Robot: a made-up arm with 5 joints.
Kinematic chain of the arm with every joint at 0, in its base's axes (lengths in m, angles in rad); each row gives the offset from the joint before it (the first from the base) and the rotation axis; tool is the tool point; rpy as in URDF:
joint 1: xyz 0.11 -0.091 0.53 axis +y
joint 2: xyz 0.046 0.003 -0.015 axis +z
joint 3: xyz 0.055 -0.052 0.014 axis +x
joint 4: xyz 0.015 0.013 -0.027 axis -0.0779 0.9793 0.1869
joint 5: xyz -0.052 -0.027 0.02 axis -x
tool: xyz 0.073 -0.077 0.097 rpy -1.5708 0 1.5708
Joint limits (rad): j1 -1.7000..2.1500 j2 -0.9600..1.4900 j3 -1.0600..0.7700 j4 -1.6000..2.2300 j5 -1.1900..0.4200
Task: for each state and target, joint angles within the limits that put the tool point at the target. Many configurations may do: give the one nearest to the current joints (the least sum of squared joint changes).
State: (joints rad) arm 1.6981 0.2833 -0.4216 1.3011 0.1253
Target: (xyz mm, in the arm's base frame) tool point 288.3 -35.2 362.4
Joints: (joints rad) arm 1.0449 0.5611 -0.5915 0.7701 0.2903
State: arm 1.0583 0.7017 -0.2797 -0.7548 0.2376
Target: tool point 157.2 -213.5 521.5
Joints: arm 0.9928 0.3277 -0.1436 -1.1981 0.1990
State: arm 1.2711 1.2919 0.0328 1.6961 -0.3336
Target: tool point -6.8 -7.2 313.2
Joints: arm 1.5303 1.1589 0.4318 1.9266 -0.7360
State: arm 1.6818 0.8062 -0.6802 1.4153 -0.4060
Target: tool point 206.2 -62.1 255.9
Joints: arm 1.2835 0.7959 -0.7617 1.5911 -0.3161
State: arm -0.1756 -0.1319 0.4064 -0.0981 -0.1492
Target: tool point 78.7 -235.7 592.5
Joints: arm -0.3174 -0.5772 0.2086 -0.4177 0.0862
